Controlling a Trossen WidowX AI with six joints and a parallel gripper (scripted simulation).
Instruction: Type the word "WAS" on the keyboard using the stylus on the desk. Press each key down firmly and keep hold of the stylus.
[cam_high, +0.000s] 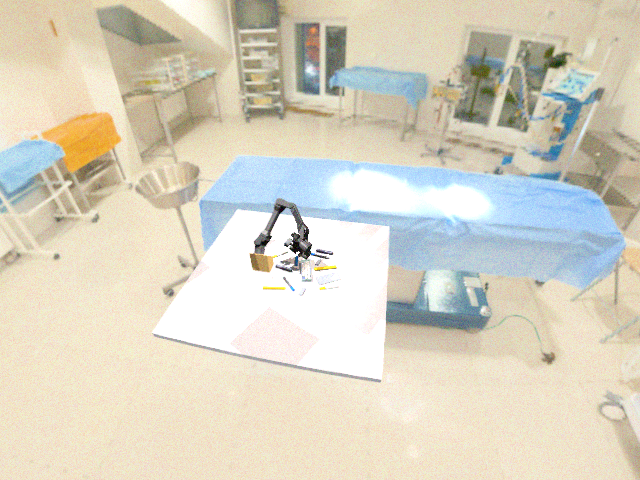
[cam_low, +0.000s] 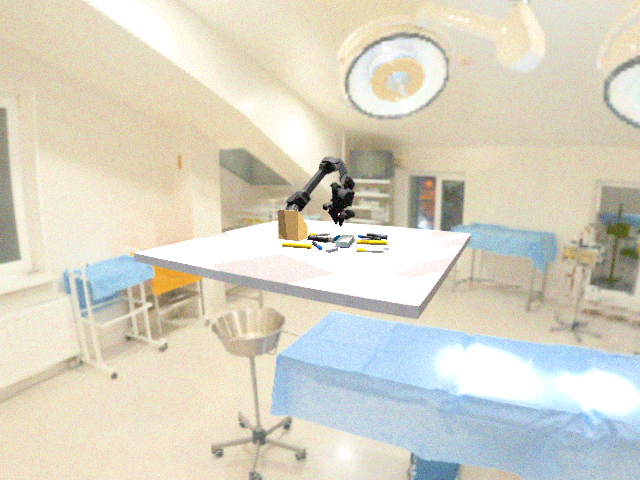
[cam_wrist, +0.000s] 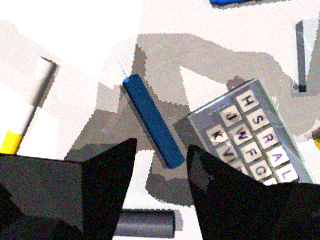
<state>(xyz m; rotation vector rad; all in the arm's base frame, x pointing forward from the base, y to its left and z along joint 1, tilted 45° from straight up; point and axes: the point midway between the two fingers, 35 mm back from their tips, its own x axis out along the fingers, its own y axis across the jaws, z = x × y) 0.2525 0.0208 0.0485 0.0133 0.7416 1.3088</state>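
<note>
My gripper tip is now 20 mm past the stylus, 50 mm to the right of it and 70 mm above it. The rest, counted from my gripper tip: E key: 50 mm ahead, 120 mm to the right, 60 mm below; stylus tip: 20 mm behind, 80 mm to the left, 70 mm below.
</note>
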